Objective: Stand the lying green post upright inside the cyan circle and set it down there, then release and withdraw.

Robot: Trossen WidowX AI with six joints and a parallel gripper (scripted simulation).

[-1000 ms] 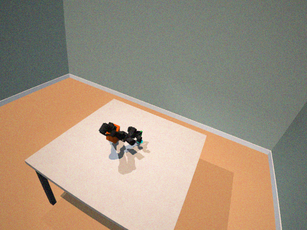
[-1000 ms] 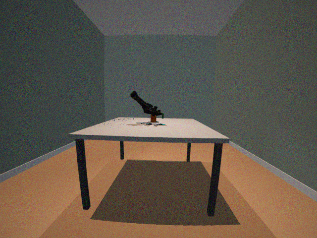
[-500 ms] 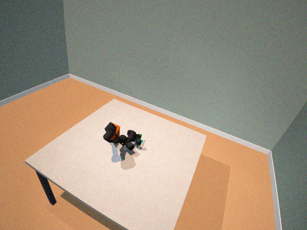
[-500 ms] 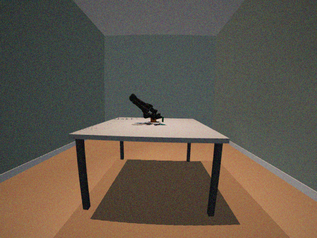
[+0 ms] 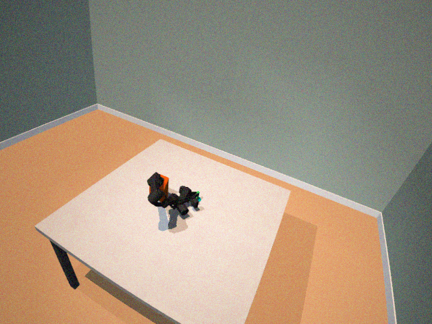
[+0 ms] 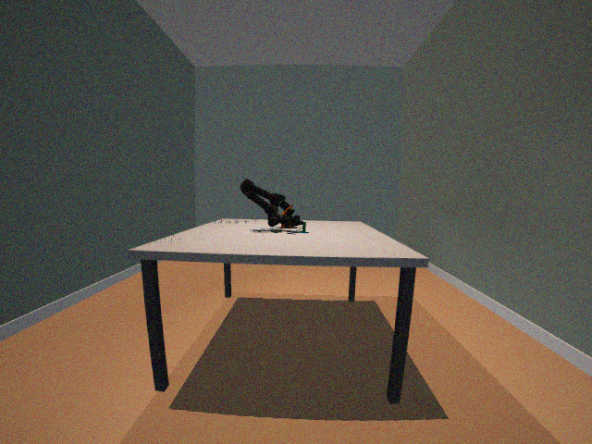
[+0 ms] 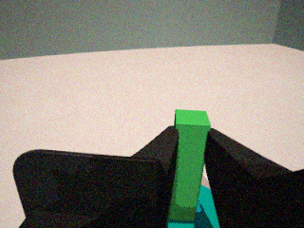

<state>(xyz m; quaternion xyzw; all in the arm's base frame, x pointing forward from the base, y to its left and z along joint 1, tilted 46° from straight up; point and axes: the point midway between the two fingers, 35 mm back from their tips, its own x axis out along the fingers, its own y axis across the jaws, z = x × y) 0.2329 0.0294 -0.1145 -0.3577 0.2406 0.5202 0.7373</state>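
The green post is 20 mm below my gripper tip. Also, from my gripper tip: cyan circle 60 mm below.
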